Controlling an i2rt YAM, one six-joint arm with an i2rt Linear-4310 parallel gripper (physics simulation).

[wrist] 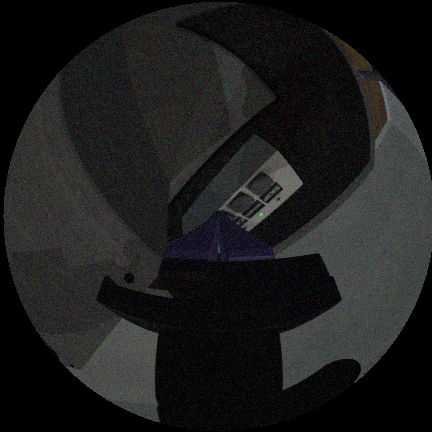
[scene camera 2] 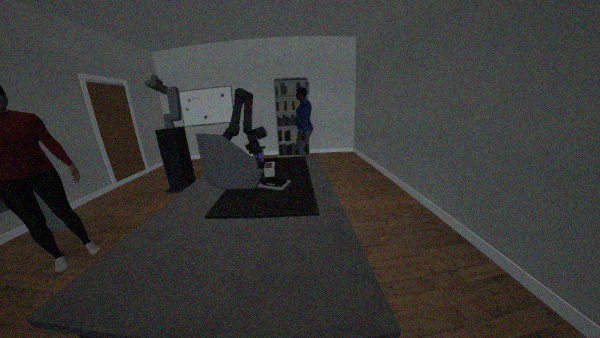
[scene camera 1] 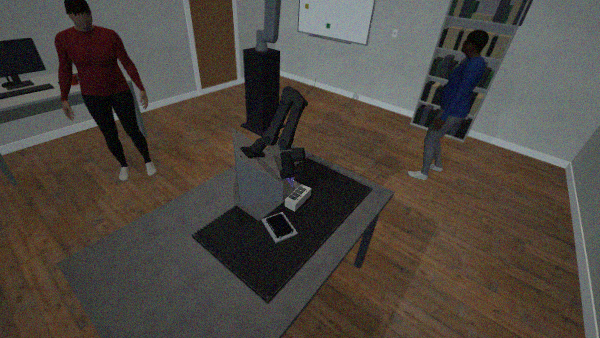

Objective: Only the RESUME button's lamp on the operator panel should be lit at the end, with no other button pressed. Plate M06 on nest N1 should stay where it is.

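Places are measured from the arm's base along level axes (x right, y ahead, z up), in centimetres.
Where they show: gripper, fingertip midpoint: point(wrist: 218, 216) point(scene camera 2: 262, 162) point(scene camera 1: 292, 186); arm's base, link origin: point(scene camera 2: 223, 144) point(scene camera 1: 253, 152).
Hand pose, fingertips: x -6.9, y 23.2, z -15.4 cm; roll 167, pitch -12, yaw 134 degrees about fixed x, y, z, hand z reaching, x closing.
Each offset is from my fingertips to the top centre of the thing. "pt": to the spot under its first point. Level surfaces: height alone.
The operator panel {dy +4.7, dx +0.0, dz -2.0 cm} point(scene camera 1: 298, 198) point(scene camera 2: 270, 170) point(wrist: 288, 175) is a small white box on the black mat. In the wrist view, the lamp {dy +6.7, dx -1.7, dz -2.2 cm} point(wrist: 261, 214) beside its second button {dy +2.8, dx -1.3, dz -2.0 cm} point(wrist: 242, 202) glows green; the lamp {dy +6.4, dx -4.7, dz -2.2 cm} point(wrist: 278, 199) beside the end button {dy +2.5, dx -4.3, dz -2.0 cm} point(wrist: 260, 183) is dark. The labels are too blurred to read surely. My gripper point(scene camera 1: 291, 181) point(scene camera 2: 260, 157) point(wrist: 218, 216) is shut and empty, its purple fingertips close to the panel, hiding the other buttons and lamps; contact cannot be told. A dark plate {dy +9.9, dx +21.9, dz -4.9 cm} point(scene camera 1: 280, 226) lies in a white-rimmed nest {pt dy +8.6, dx +27.6, dz -6.5 cm} point(scene camera 1: 269, 231) near the panel; its markings are unreadable.
A tall grey slanted board point(scene camera 1: 257, 187) point(scene camera 2: 225, 162) stands on the table {dz -8.8 cm} point(scene camera 1: 150, 270) point(scene camera 2: 215, 270), beside the arm and panel. The black mat {dz -7.5 cm} point(scene camera 1: 240, 255) point(scene camera 2: 260, 206) lies under the panel and nest. Two people point(scene camera 1: 92, 65) point(scene camera 1: 462, 87) stand away from the table.
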